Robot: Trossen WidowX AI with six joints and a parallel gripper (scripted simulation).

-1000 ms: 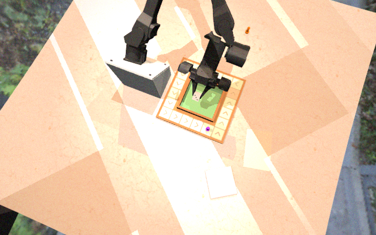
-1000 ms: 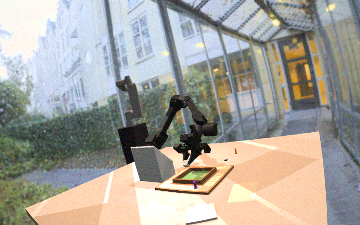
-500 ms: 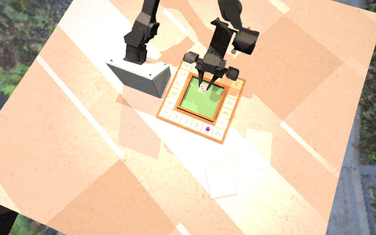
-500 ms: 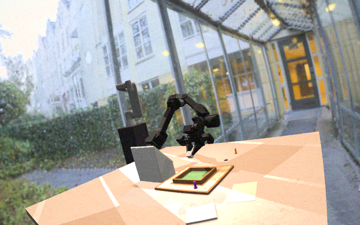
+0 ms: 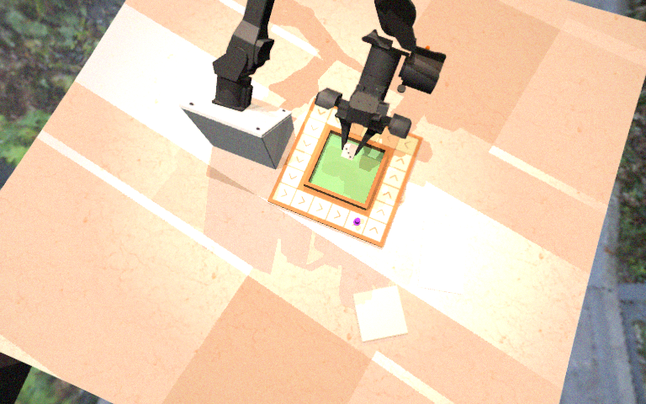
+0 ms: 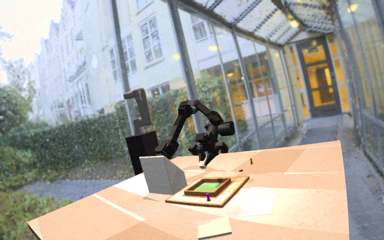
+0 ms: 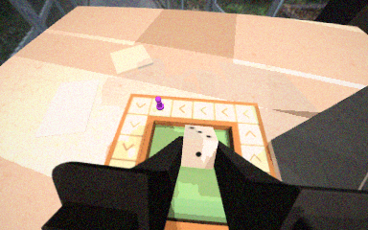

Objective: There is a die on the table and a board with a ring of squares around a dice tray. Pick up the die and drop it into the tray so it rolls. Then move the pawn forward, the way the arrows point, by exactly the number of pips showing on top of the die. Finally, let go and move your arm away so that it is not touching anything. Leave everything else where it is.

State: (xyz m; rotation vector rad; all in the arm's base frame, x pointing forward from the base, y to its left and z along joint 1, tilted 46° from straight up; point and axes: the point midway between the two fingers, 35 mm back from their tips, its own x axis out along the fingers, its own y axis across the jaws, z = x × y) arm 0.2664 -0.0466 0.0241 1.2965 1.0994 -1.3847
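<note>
Right now my gripper tip is right at the white die. From my gripper tip the other things lie so: purple pawn (50 mm ahead, 120 mm to the right, 100 mm below); dark disc (80 mm ahead, 250 mm to the left, 130 mm below); green tray (120 mm below).
</note>
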